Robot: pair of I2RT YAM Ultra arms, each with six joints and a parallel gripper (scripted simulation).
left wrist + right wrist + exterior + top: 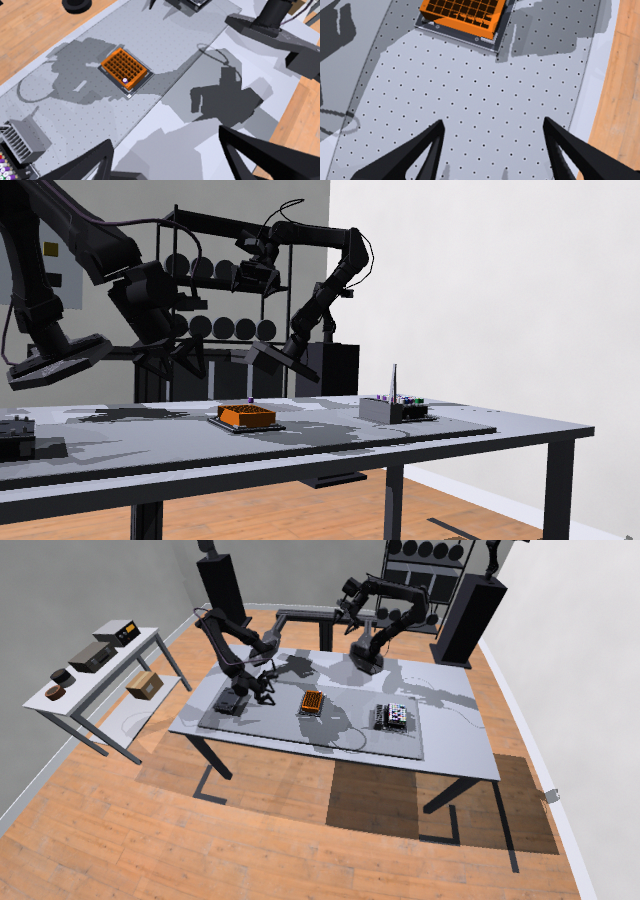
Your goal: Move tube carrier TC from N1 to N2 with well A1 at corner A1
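The orange tube carrier TC is 180 mm to the left of my right hand, 100 mm below it and 90 mm behind it. Round my right hand: raised nest N2: 300 mm to the right, 90 mm below, 50 mm behind; transfer nest N1: 180 mm to the left, 120 mm below, 90 mm behind; A1 mark: 240 mm to the right, 120 mm behind, 90 mm below.
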